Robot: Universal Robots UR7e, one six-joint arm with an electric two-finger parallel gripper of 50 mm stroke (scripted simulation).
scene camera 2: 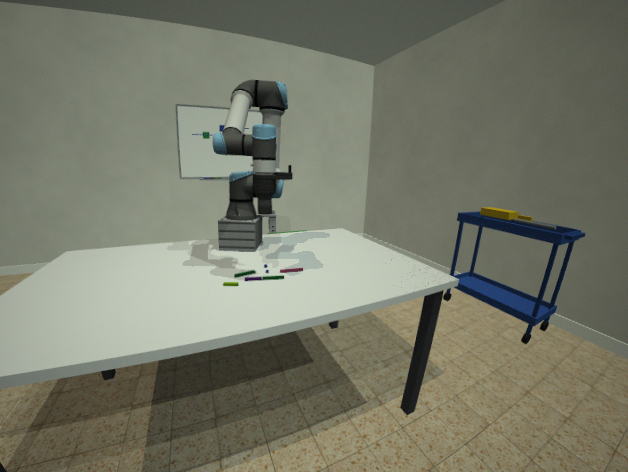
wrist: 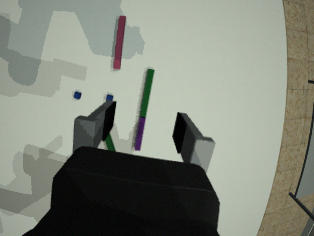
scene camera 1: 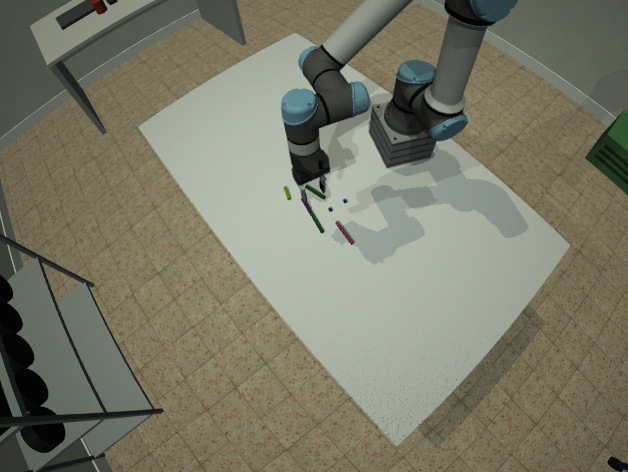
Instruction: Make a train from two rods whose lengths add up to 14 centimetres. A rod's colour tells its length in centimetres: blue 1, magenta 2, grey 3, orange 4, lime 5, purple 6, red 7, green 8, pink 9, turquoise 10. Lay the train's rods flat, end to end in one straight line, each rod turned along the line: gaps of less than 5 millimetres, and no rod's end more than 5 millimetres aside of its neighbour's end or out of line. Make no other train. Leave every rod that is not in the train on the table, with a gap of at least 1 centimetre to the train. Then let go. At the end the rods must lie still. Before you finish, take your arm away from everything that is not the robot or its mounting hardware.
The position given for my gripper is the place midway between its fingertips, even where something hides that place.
Note:
In view: my gripper (scene camera 2: 272,230).
My gripper also shows in the wrist view (wrist: 144,119).

